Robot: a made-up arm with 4 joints.
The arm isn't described. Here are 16 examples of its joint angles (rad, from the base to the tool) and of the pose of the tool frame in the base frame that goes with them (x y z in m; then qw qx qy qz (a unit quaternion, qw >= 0)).
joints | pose
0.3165 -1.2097 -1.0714 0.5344 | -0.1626 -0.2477 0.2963 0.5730 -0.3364 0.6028 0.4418
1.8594 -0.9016 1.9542 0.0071 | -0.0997 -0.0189 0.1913 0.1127 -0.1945 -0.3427 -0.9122
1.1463 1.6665 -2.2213 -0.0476 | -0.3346 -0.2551 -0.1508 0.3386 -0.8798 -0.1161 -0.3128
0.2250 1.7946 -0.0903 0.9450 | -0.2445 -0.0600 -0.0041 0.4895 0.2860 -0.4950 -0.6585
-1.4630 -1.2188 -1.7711 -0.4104 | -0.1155 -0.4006 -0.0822 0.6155 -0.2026 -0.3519 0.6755
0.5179 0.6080 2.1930 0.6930 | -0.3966 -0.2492 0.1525 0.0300 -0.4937 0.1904 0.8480
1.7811 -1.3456 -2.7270 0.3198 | -0.0496 0.0076 0.2406 0.0159 -0.1125 0.8077 0.5785
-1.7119 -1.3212 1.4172 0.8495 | -0.0438 -0.2344 -0.0340 0.6461 0.3272 0.6789 -0.1207
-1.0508 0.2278 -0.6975 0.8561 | -0.3687 -0.2413 0.1180 0.8383 0.5004 0.2067 -0.0645
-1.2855 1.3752 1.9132 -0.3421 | -0.3912 -0.1279 0.0999 0.5661 -0.6935 -0.3936 0.2090
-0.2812 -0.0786 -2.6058 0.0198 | -0.3808 -0.3722 0.1520 0.6144 -0.4640 -0.0657 0.6348
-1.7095 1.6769 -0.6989 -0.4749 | -0.2792 -0.1260 0.2739 0.3874 0.5538 0.7068 -0.2090
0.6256 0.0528 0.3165 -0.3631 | -0.3068 -0.1410 0.1984 0.5102 -0.2444 0.5159 -0.6432
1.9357 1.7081 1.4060 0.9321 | -0.3391 -0.2764 0.0463 0.4094 0.4899 -0.7446 -0.1951
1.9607 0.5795 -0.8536 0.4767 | -0.3940 -0.1759 0.0158 0.4495 -0.8401 -0.1101 -0.2829
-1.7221 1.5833 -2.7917 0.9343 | -0.3630 -0.0303 0.2417 0.9030 0.3656 -0.2189 0.0544
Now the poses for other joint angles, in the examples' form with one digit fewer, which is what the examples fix.
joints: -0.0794 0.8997 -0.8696 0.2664
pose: -0.383 -0.079 0.066 0.907 -0.065 0.182 -0.374
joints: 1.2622 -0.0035 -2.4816 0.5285
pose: -0.410 -0.121 0.240 0.331 -0.657 0.480 0.478
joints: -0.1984 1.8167 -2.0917 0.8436
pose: -0.265 0.048 -0.058 0.928 -0.215 -0.211 -0.221
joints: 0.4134 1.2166 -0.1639 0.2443
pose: -0.324 -0.086 0.010 0.742 0.075 -0.033 -0.665
